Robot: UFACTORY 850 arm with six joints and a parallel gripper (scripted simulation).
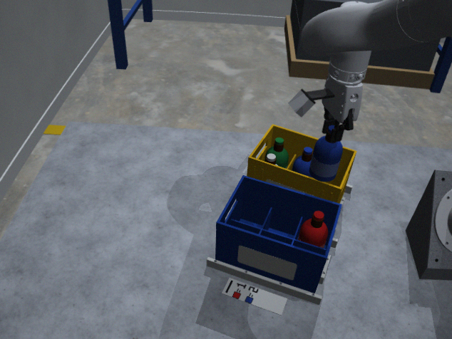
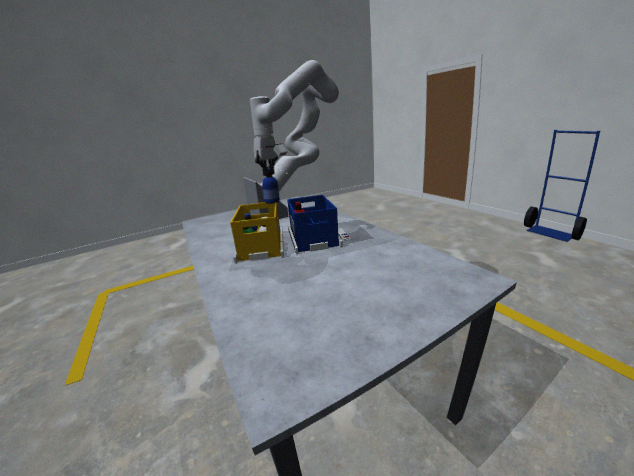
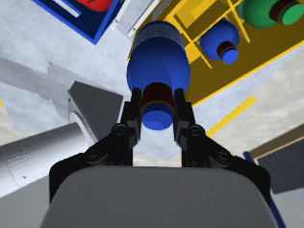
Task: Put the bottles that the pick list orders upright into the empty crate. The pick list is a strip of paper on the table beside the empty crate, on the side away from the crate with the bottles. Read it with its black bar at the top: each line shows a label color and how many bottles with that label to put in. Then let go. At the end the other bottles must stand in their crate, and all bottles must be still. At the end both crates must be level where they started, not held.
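Right now the blue crate is 25 cm below my hand, 14 cm to the left of it and 12 cm ahead of it. From my hand the other things lie so: white-capped bottle 25 cm below, 13 cm ahead, 10 cm to the right; then yellow crate 25 cm below, 10 cm to the right, 4 cm ahead; then red-label bottle 25 cm below, 12 cm to the left, 2 cm ahead.
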